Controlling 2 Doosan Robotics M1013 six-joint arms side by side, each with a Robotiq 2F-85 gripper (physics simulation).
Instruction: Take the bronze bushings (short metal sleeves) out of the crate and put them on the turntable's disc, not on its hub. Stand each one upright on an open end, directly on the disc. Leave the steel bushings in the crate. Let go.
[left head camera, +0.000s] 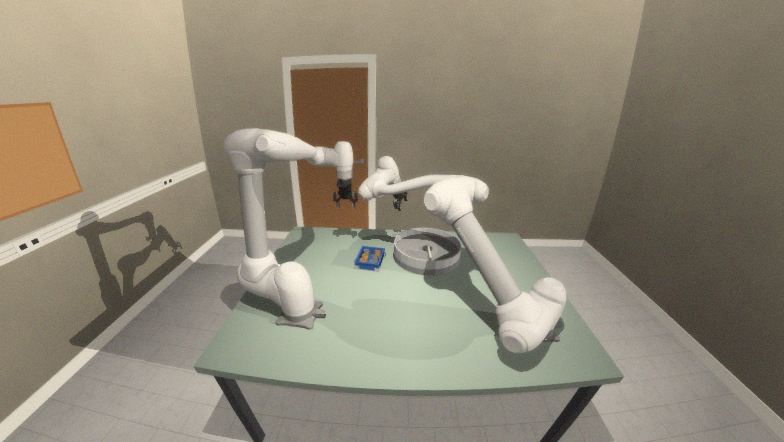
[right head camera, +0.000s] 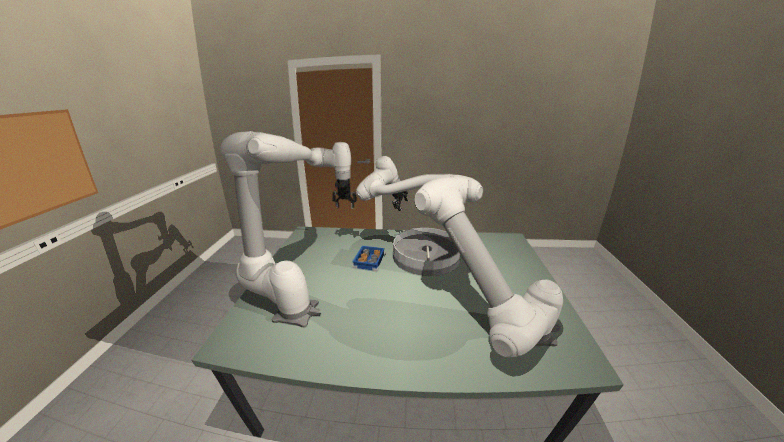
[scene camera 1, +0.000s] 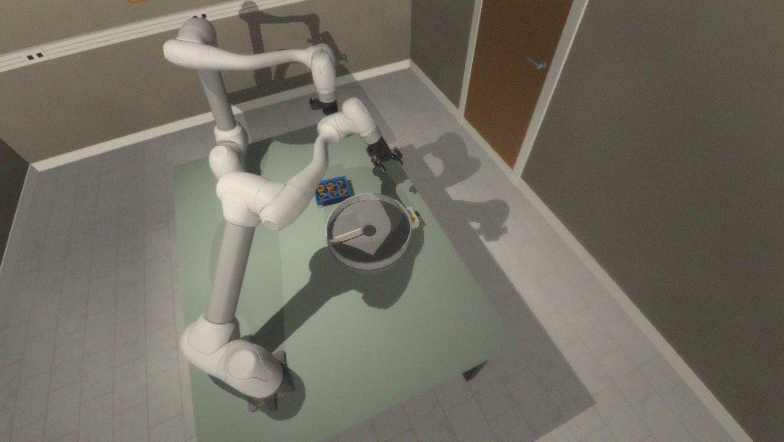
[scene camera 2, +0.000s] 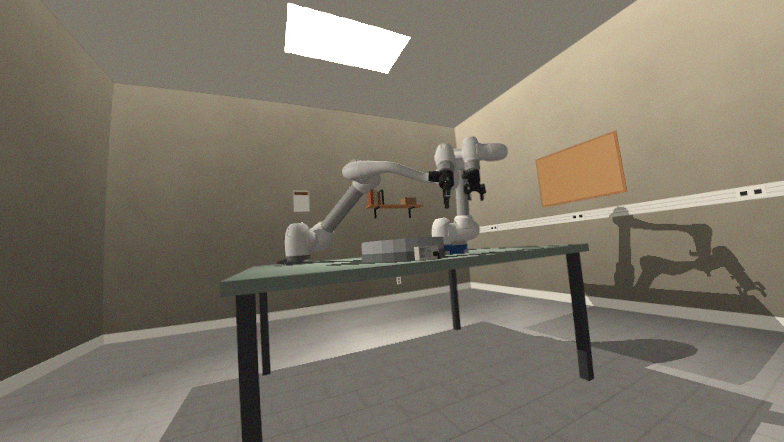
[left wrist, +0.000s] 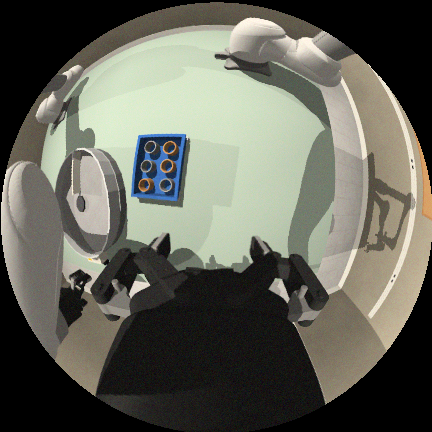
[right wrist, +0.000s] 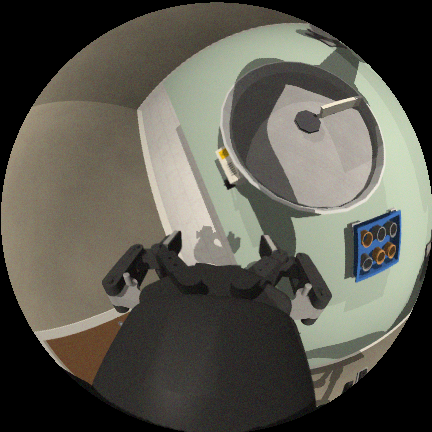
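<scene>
A blue crate (left head camera: 368, 267) (left wrist: 162, 135) stands left of the turntable (left head camera: 422, 265). It holds three bronze bushings (left wrist: 175, 152) (left wrist: 173, 168) (left wrist: 151, 187) and three steel bushings (left wrist: 156, 150) (left wrist: 153, 168) (left wrist: 171, 188), all upright. The turntable's grey disc (right wrist: 325, 165) is bare around its dark hub (right wrist: 307, 122), inside a raised round wall. My left gripper (left head camera: 345, 204) (left wrist: 209, 243) is open and empty, high above the table near the crate's far side. My right gripper (scene camera 1: 388, 160) (right wrist: 220, 241) is open and empty, high beyond the turntable's far side, tilted.
A cream bar (right wrist: 340, 106) reaches over the disc from the wall to near the hub. A small white box with a yellow label (right wrist: 228, 166) sits outside the turntable's wall. The right forearm (left head camera: 417, 183) hangs between the two grippers. Both arms' bases stand on the green table (left head camera: 378, 329).
</scene>
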